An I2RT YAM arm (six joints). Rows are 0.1 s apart.
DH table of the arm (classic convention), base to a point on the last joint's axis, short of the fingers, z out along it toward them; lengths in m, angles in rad. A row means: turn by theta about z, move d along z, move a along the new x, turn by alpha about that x. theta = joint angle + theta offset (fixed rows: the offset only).
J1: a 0.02, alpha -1.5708, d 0.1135, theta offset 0
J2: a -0.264, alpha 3.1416, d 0, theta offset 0
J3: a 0.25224, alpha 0, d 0, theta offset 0.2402
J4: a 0.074, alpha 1.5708, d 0, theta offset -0.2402
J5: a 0, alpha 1.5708, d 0, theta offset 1.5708
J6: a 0, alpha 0, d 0.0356, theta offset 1.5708
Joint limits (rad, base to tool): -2.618..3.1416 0..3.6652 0..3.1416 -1.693..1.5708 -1.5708..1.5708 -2.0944..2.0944
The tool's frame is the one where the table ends.
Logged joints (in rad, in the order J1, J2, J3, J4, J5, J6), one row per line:
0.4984, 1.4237, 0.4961, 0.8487, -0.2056, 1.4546
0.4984, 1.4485, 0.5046, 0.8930, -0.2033, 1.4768
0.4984, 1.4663, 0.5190, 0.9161, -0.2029, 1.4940
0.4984, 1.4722, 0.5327, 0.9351, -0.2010, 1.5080
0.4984, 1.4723, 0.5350, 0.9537, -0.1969, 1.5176
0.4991, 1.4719, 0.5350, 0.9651, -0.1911, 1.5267
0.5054, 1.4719, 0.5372, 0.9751, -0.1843, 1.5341
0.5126, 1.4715, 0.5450, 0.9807, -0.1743, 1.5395
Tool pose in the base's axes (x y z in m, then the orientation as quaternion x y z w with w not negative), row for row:
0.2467, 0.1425, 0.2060, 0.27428, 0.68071, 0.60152, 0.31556
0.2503, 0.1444, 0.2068, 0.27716, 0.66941, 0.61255, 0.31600
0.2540, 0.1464, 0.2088, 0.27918, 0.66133, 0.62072, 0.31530
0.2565, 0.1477, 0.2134, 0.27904, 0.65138, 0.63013, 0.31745
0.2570, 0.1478, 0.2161, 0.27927, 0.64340, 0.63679, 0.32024
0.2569, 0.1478, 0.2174, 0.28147, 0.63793, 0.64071, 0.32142
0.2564, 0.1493, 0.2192, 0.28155, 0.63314, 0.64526, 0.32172
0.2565, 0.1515, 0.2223, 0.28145, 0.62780, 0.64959, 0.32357
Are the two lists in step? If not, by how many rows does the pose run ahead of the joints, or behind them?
They are in step.
